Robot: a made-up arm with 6 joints.
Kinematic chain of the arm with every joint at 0, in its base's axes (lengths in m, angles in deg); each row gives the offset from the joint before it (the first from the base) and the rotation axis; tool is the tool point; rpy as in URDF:
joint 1: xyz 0 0 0.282 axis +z
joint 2: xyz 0 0 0 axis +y
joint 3: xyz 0.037 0 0.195 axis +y
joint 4: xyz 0.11 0 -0.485 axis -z
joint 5: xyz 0 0 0 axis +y
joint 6: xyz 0.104 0 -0.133 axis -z
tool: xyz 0 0 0 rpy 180 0 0
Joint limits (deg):
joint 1: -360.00..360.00
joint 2: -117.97..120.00
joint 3: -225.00..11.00
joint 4: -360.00..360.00
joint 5: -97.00..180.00
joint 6: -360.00..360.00
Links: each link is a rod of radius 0.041 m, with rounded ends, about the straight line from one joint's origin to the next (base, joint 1, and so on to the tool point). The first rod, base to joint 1, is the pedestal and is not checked.
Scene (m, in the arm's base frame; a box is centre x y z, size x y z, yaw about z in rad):
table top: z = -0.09
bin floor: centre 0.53 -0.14 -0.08 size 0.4 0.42 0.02 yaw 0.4
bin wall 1: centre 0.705 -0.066 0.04 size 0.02 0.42 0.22 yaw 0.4
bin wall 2: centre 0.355 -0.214 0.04 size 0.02 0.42 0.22 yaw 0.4
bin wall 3: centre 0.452 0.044 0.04 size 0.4 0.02 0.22 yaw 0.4
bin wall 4: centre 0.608 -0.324 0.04 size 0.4 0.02 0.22 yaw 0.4
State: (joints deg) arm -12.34 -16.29 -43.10 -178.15 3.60 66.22
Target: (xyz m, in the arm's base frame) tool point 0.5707 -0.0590 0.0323
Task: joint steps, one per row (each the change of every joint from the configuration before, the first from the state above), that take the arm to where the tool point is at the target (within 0.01 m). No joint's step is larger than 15 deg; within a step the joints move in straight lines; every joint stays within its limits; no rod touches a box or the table.
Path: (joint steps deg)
1: 2.08 10.33 -4.93 0.21 6.04 0.00
2: 2.07 10.33 -4.92 0.22 6.04 0.00
3: 2.08 10.33 -4.93 0.21 6.04 0.00

